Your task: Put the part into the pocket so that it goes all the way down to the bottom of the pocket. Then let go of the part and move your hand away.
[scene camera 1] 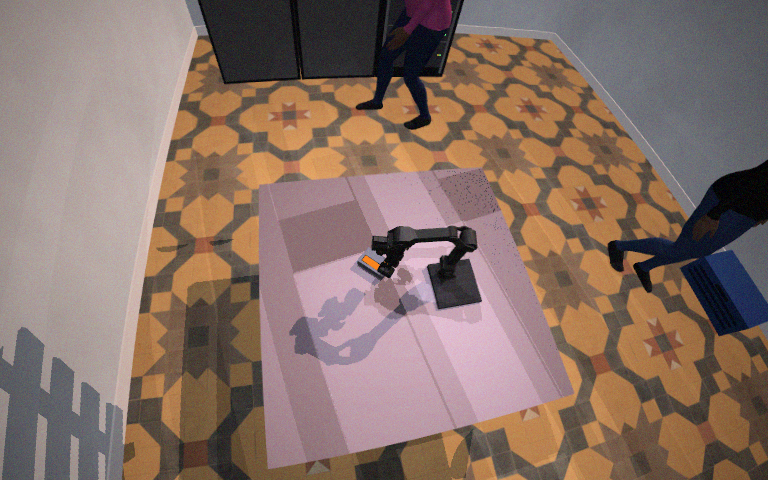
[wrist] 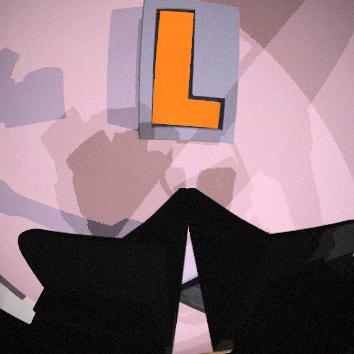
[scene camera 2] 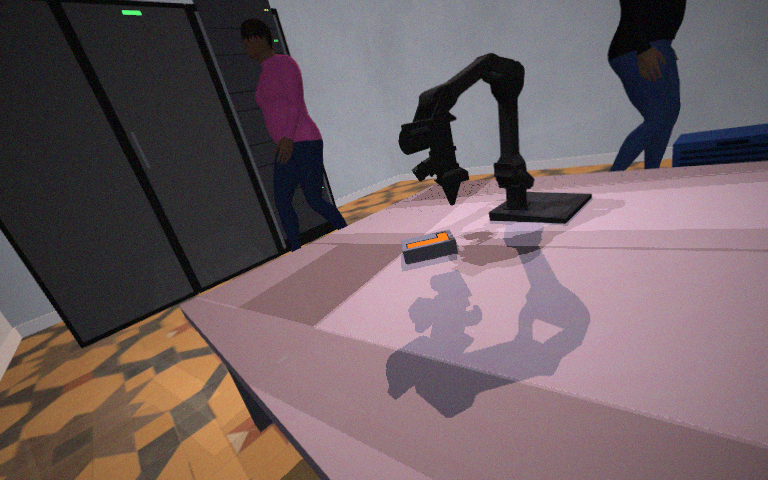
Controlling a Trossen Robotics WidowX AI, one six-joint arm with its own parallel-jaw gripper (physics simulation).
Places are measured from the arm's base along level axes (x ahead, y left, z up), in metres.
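Pixels of known places: gripper, fingertip midpoint: (scene camera 1: pixel 392 264) (wrist: pixel 186 195) (scene camera 2: pixel 452 205); arm's base at its link origin: (scene camera 1: pixel 444 273) (scene camera 2: pixel 516 206).
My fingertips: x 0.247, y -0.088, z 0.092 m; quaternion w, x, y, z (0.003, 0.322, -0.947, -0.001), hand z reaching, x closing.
Note:
Ahead of a thing's pixels: the offset from my fingertips to its top centre. Level surfaces: height alone.
The orange L-shaped part {0.044 m ahead, 0.070 m right, 0.081 m down} (scene camera 1: pixel 371 262) (scene camera 2: pixel 425 242) (wrist: pixel 172 70) lies in the L-shaped pocket of the grey block {0.044 m ahead, 0.071 m right, 0.080 m down} (scene camera 2: pixel 430 253) (wrist: pixel 215 55). Its top looks level and about even with the block's top face; the pocket's bottom is hidden. A thin dark gap shows along the part's upper and right edges in the wrist view. My gripper (scene camera 2: pixel 452 202) (wrist: pixel 186 195) is shut and empty. It hangs above the table, apart from the part and the block, on the arm-base side of them. In the first scene view the fingers show close beside the block's right end.
The block rests on the pink table {0.116 m down} (scene camera 1: pixel 373 396) (scene camera 2: pixel 651 316). The black arm base (scene camera 1: pixel 456 291) (scene camera 2: pixel 538 207) stands to the right of the block. Shadows of the arm fall across the table. Two people, dark cabinets (scene camera 1: pixel 339 39) (scene camera 2: pixel 141 113) and a blue crate (scene camera 1: pixel 727 291) are beyond the table.

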